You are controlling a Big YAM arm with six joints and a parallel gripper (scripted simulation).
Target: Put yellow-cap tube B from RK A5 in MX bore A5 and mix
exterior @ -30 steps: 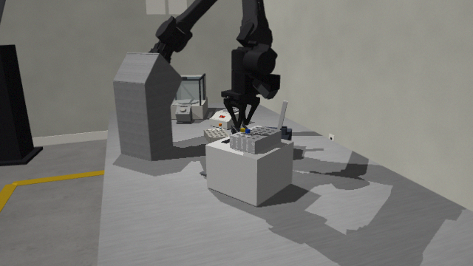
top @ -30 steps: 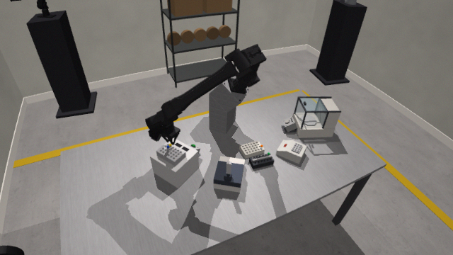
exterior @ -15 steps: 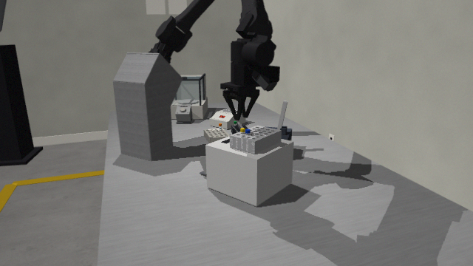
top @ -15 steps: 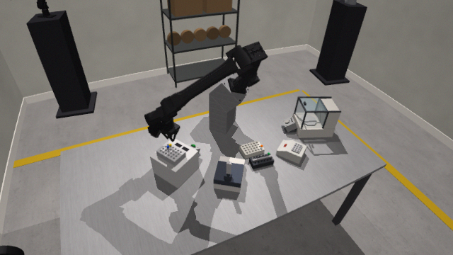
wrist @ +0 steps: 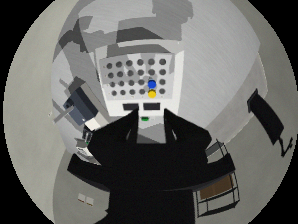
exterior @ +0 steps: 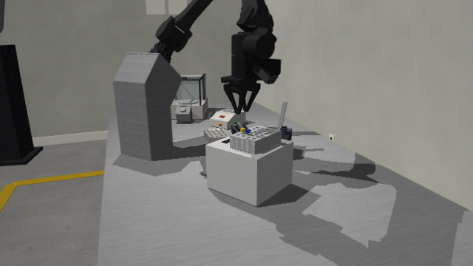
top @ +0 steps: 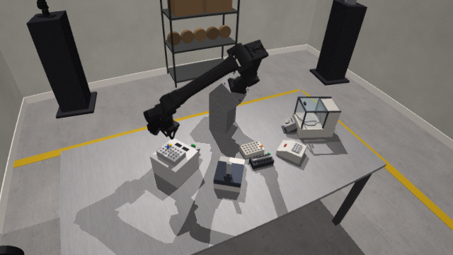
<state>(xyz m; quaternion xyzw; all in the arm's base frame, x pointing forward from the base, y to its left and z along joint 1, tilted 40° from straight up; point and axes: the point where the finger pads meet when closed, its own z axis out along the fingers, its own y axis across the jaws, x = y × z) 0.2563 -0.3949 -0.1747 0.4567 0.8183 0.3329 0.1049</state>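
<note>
Right now the green start key is 8 cm behind my hand, 13 cm to the left of it and 17 cm below it. From my hand the other things lie so: black magnet block 9 cm ahead, 49 cm to the left, 21 cm below; then grey shaking block 4 cm ahead, 1 cm to the right, 8 cm below; then tube rack RK 2 cm behind, 47 cm to the left, 22 cm below.
</note>
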